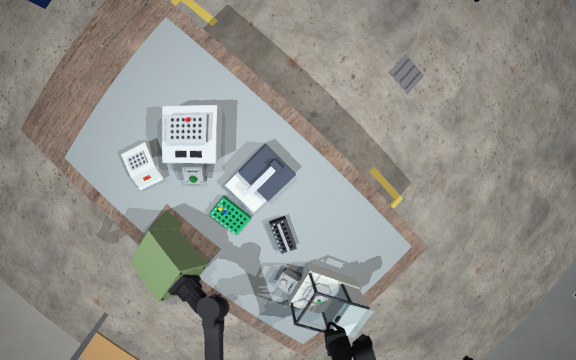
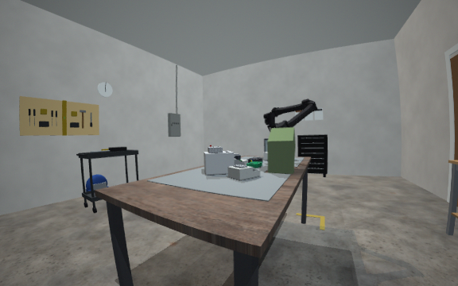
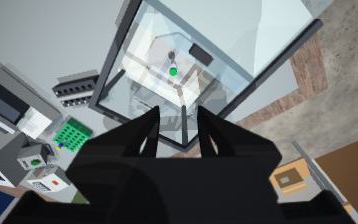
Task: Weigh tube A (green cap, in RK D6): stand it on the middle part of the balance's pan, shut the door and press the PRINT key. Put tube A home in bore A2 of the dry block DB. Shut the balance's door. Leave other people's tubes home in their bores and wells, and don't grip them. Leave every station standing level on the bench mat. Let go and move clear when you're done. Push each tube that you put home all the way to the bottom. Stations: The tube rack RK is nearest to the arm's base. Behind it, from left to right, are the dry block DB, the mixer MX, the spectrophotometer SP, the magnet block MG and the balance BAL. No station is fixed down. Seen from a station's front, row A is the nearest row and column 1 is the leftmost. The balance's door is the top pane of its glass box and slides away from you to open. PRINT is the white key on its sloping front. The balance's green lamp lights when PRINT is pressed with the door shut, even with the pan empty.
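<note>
My hand is 17 cm above the green-capped tube, 2 cm to the right of it and 1 cm past it. Also, from my hand: sliding door 7 cm to the right, 6 cm below, 3 cm ahead; then white print key 21 cm below, 16 cm to the left, 5 cm behind; then balance pan 20 cm below, 2 cm to the left.
</note>
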